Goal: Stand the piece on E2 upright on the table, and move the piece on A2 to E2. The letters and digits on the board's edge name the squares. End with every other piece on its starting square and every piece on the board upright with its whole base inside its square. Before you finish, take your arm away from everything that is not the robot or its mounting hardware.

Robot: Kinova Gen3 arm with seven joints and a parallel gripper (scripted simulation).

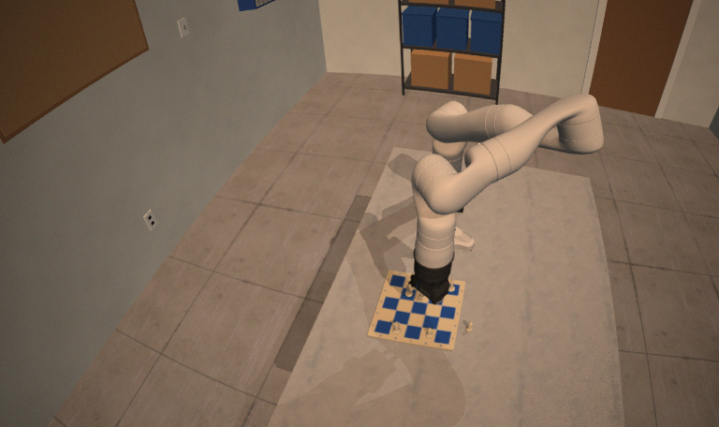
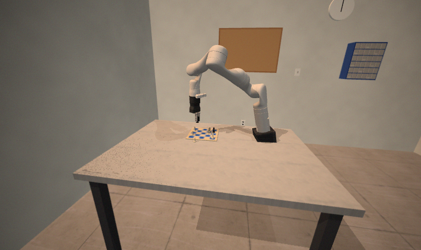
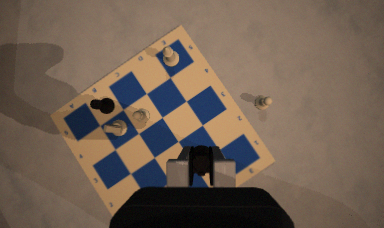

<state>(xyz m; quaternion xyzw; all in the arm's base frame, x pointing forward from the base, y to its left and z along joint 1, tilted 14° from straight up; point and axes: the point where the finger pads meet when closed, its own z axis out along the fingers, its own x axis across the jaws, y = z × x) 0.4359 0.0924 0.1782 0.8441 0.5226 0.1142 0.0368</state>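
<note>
Now: hand 30 mm past the chessboard, 50 mm to the left of it and 130 mm above it.
</note>
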